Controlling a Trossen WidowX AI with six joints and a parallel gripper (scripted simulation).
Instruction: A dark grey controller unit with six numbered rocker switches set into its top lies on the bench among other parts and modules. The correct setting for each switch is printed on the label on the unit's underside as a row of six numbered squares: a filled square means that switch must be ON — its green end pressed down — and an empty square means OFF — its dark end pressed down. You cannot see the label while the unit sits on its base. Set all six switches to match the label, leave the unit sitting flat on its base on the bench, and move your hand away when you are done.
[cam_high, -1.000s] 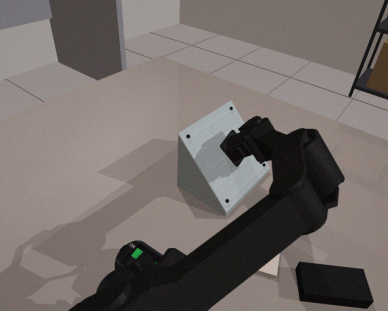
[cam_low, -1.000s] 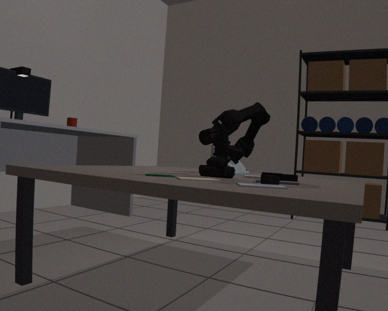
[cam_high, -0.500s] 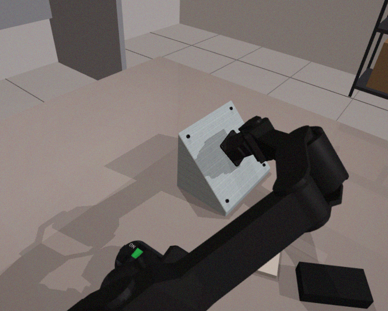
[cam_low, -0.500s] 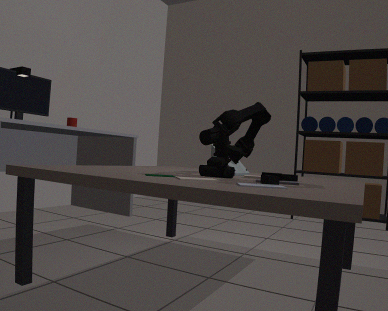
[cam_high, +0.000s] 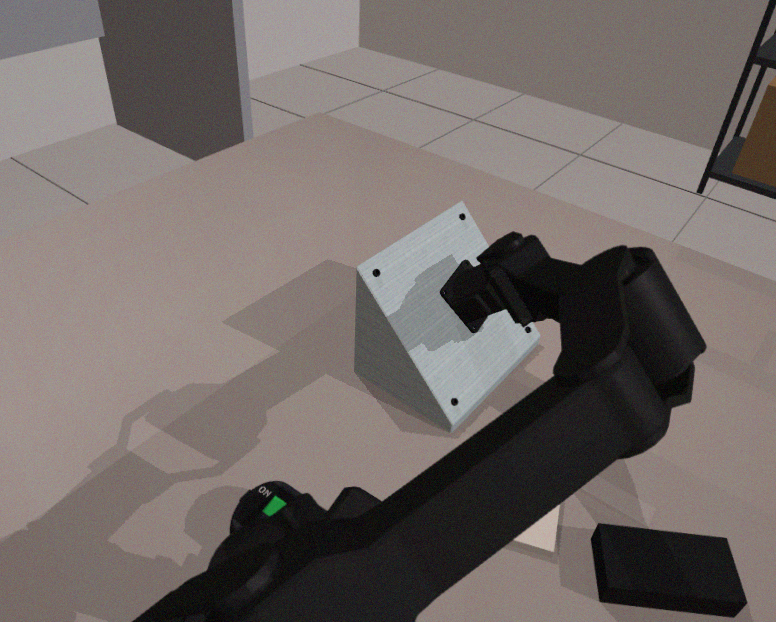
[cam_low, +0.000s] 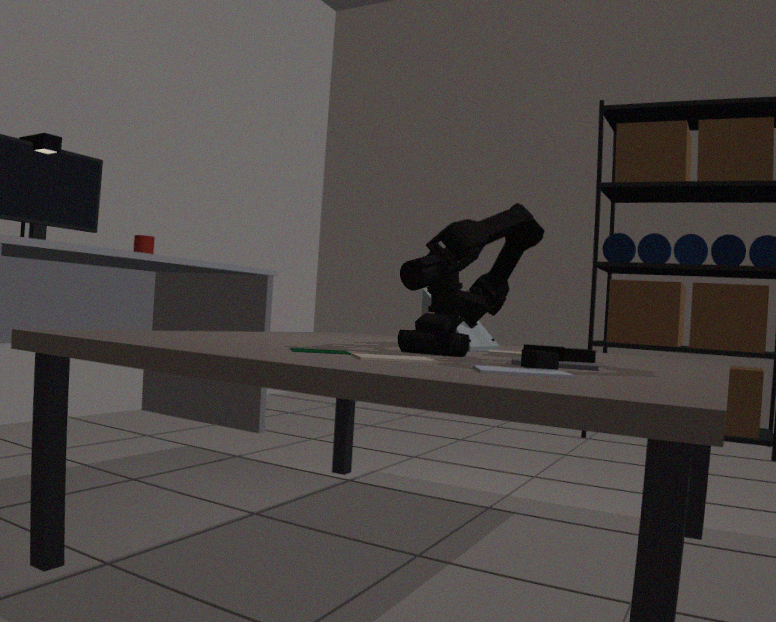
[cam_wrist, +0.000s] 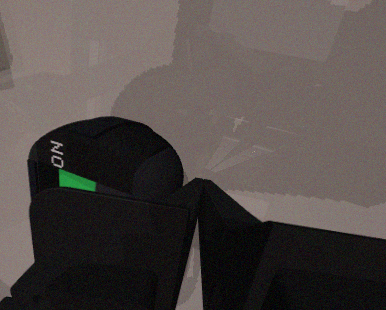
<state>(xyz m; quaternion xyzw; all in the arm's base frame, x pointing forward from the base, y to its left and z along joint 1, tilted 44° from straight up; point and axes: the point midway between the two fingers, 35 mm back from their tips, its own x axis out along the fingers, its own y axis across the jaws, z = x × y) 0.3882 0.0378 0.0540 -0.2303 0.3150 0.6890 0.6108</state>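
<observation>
The beige square tile is 20 cm behind my gripper tip and 8 cm to the left of it. Also, from my gripper tip: black block (20 cm behind, 22 cm to the left, 1 cm above); then pale sheet (26 cm ahead, 20 cm to the left); then thin green strip (18 cm ahead, 20 cm to the right).
</observation>
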